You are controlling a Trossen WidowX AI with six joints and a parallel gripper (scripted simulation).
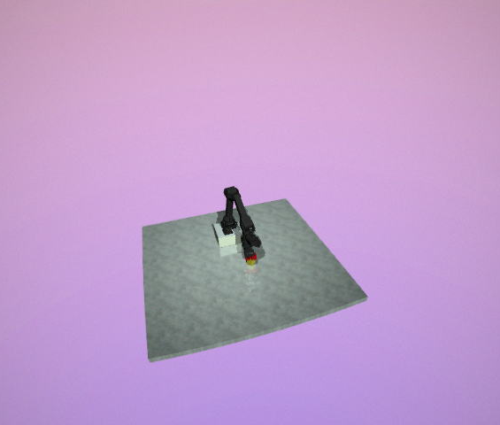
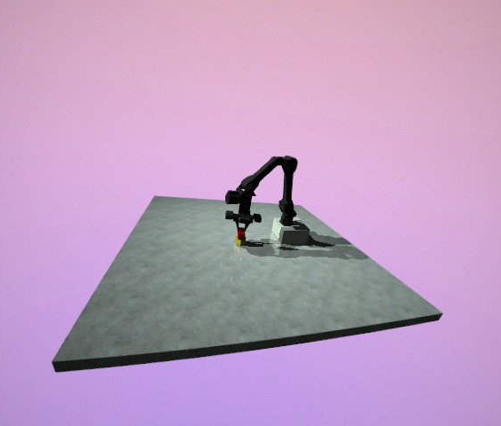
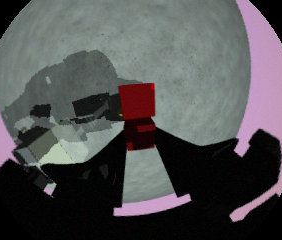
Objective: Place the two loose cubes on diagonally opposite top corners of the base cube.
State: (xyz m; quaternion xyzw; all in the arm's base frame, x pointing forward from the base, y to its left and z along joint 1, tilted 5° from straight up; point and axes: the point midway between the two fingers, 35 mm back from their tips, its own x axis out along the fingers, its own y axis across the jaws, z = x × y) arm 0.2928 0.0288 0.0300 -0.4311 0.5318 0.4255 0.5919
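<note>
The red cube is right at my gripper tip. Also, from my gripper tip: yellow base cube 2 cm to the left, 4 cm below.
</note>
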